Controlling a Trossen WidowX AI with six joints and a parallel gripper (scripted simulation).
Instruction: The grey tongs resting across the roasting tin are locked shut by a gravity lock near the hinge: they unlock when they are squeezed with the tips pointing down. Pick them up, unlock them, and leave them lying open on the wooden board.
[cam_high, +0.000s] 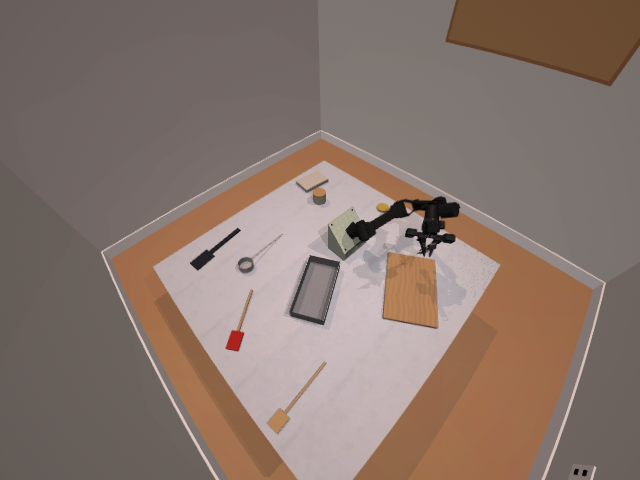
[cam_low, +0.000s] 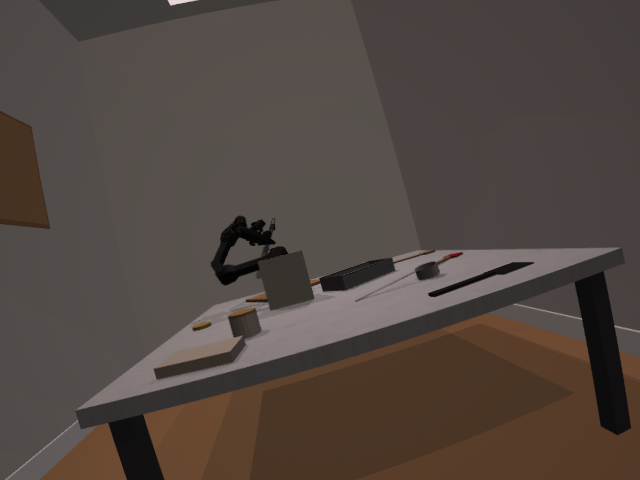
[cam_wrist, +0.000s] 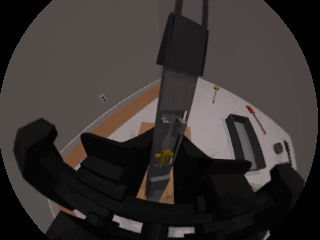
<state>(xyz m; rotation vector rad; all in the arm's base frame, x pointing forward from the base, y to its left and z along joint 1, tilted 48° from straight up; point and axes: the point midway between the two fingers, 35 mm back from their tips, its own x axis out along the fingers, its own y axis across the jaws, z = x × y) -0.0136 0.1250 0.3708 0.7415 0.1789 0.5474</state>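
My gripper tip is now 250 mm above the wooden board. The rest, counted from my gripper tip: flat block (870 mm to the right, 300 mm behind, 250 mm below); then yellow disc (380 mm to the right, 380 mm behind, 250 mm below); then cork-topped jar (720 mm to the right, 230 mm below, 200 mm behind).
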